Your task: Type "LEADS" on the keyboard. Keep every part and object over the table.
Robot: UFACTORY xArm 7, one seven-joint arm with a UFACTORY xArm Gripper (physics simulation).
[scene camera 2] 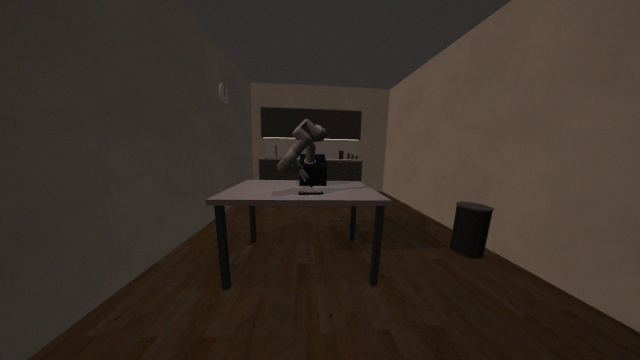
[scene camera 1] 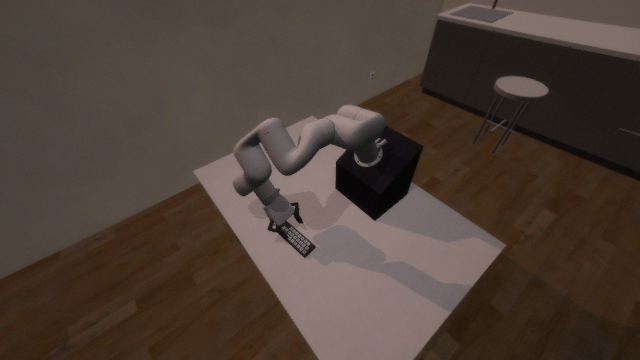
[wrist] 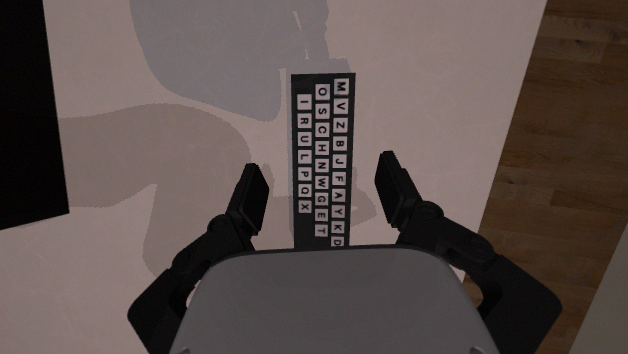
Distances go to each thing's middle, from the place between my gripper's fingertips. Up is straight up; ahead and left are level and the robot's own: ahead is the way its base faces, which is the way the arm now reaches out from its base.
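The dark keyboard (wrist: pixel 331 140) is sitting 60 mm below my hand.
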